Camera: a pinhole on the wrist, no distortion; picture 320 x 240 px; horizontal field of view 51.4 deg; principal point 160.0 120.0 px. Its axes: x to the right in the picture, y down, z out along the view. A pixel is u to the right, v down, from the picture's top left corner.
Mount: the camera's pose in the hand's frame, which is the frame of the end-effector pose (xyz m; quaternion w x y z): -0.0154 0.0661 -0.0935 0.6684 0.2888 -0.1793 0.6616
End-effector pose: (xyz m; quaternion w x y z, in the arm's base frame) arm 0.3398 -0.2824 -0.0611 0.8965 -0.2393 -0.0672 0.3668
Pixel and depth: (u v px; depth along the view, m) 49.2 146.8 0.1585
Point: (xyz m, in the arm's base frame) 0.3809 -0.3352 -0.0273
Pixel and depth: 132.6 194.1 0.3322
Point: 0.3662 -0.3548 0.1571
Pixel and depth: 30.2 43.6 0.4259
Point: 0.6040 -0.3477 0.1888
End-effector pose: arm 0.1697 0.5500 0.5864 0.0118 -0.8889 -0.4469 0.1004
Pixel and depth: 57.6 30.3 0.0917
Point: 0.1803 0.5765 0.6276
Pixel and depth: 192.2 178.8 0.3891
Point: -0.0092 0.6031 0.3728
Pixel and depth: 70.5 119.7 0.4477
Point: -0.0826 0.7553 0.4413
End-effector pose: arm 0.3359 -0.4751 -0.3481 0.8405 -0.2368 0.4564 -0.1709
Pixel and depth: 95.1 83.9 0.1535
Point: 0.3462 -0.5283 -0.3320
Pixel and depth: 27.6 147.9 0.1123
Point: 0.2987 -0.5100 -0.3344
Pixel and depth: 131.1 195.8 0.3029
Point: 0.4165 -0.5429 -0.1754
